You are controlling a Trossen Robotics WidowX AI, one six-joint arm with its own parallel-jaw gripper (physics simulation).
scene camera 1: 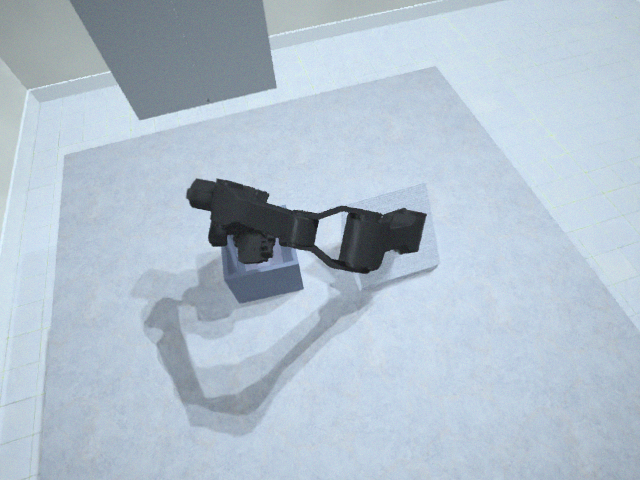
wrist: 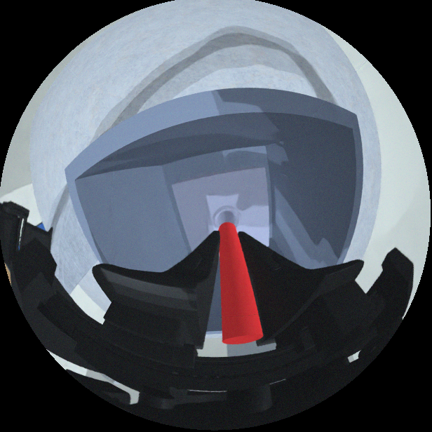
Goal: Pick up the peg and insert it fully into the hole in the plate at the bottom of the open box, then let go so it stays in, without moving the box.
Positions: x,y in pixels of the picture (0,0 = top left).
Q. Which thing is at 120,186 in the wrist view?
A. A blue-grey box.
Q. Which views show my gripper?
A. Scene camera 1 and the wrist view: all of them.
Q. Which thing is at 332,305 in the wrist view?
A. My gripper.
